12 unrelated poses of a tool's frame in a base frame.
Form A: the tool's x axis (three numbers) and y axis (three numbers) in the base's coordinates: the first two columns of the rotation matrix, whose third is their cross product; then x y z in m.
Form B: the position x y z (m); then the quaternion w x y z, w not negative. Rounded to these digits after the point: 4 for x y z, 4 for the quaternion.
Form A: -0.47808, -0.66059, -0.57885, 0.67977, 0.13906, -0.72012, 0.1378, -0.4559, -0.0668
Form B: 0.1378, -0.4559, -0.0668, 0.5108, 0.0086, 0.5556, -0.6560
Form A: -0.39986, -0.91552, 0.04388, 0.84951, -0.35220, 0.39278, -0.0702, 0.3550, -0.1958
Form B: -0.0702, 0.3550, -0.1958, 0.5400, 0.0919, -0.1796, -0.8171
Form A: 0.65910, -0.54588, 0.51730, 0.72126, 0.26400, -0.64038, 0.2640, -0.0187, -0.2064
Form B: 0.2640, -0.0187, -0.2064, 0.7891, -0.4548, -0.0964, -0.4014
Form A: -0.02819, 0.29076, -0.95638, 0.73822, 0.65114, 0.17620, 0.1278, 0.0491, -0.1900
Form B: 0.1278, 0.0491, -0.1900, 0.5895, 0.3720, 0.6914, -0.1898
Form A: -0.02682, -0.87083, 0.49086, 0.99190, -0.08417, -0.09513, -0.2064, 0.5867, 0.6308
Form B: -0.2064, 0.5867, 0.6308, 0.6624, -0.2187, -0.1384, -0.7030
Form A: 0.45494, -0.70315, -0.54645, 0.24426, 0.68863, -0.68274, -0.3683, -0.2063, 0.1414
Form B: -0.3683, -0.2063, 0.1414, 0.8106, -0.2652, 0.4326, -0.2922
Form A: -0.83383, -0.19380, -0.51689, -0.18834, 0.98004, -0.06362, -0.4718, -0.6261, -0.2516
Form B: -0.4718, -0.6261, -0.2516, 0.2704, -0.0998, 0.9575, -0.0050
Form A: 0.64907, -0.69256, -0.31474, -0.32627, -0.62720, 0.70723, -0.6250, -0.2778, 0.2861
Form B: -0.6250, -0.2778, 0.2861, 0.3118, 0.8528, -0.2987, -0.2937
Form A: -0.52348, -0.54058, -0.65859, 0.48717, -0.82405, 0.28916, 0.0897, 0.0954, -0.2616
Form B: 0.0897, 0.0954, -0.2616, 0.2946, 0.3892, -0.0343, -0.8721
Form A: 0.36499, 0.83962, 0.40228, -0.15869, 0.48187, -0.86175, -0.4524, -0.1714, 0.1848
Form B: -0.4524, -0.1714, 0.1848, 0.7342, -0.3788, -0.4494, 0.3399
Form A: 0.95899, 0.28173, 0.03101, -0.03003, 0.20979, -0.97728, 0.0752, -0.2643, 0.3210
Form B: 0.0752, -0.2643, 0.3210, 0.7711, -0.6204, -0.1014, 0.1011
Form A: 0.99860, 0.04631, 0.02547, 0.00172, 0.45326, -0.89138, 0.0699, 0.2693, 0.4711
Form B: 0.0699, 0.2693, 0.4711, 0.8521, -0.5227, -0.0230, 0.0131
